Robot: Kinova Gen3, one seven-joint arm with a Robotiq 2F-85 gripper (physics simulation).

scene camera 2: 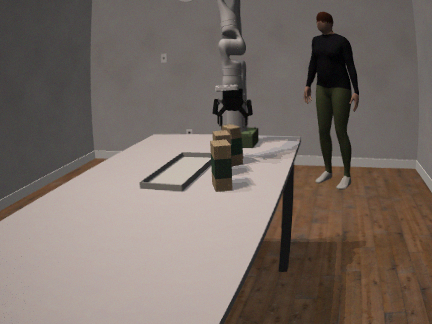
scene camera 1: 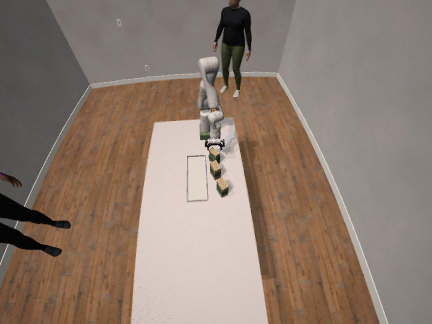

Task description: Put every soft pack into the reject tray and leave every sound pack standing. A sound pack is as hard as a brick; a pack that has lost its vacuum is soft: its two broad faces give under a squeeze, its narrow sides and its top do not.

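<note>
Three tan packs with dark green bands stand upright in a row right of the tray: the near pack, the middle pack and the far pack. The middle one is mostly hidden behind the near one in scene camera 2. The reject tray is a shallow tray with a grey rim and a pale floor; no pack lies in it. My gripper is open and empty, pointing down, above and close to the far pack. Softness cannot be seen.
A green block sits by the arm's base at the far end of the white table. A person stands behind the table. Another person's legs show at the left in scene camera 1.
</note>
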